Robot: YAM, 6 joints.
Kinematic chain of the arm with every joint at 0, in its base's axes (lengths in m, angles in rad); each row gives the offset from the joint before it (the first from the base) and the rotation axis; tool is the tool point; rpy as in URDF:
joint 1: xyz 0 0 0.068 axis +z
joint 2: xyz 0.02 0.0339 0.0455 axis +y
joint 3: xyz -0.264 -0.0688 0 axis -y
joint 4: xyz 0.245 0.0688 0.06 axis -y
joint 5: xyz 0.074 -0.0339 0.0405 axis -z
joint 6: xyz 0.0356 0 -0.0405 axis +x
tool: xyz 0 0 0 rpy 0 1.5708 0
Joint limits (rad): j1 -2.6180..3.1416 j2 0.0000..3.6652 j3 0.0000..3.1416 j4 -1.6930..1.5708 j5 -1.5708..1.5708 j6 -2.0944..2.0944
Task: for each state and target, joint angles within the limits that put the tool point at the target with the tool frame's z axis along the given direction. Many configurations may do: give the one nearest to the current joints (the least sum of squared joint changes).
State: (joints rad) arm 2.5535 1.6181 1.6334 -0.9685 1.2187 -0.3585
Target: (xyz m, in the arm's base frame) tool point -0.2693 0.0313 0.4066 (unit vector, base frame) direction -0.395 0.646 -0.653
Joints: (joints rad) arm 3.1091 1.4637 1.7027 -1.2427 0.6853 -0.3585
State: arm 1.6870 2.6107 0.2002 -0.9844 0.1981 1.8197
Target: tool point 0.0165 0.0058 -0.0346 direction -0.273 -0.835 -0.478
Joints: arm 0.9350 2.7289 0.2638 -0.1560 0.2798 1.8197
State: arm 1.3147 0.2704 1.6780 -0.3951 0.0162 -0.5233
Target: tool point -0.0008 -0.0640 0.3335 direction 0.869 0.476 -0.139
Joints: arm 1.1973 0.0019 0.9919 -1.1708 0.6881 -0.5233
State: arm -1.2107 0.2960 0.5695 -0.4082 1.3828 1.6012
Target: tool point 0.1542 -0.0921 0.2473 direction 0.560 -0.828 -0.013
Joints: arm -0.4364 0.7434 0.3308 0.3975 0.5397 1.6012
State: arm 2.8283 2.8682 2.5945 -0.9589 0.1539 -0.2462
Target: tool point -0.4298 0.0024 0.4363 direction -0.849 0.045 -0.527
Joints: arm 3.1396 1.9845 2.3272 -0.8982 0.0433 -0.2462
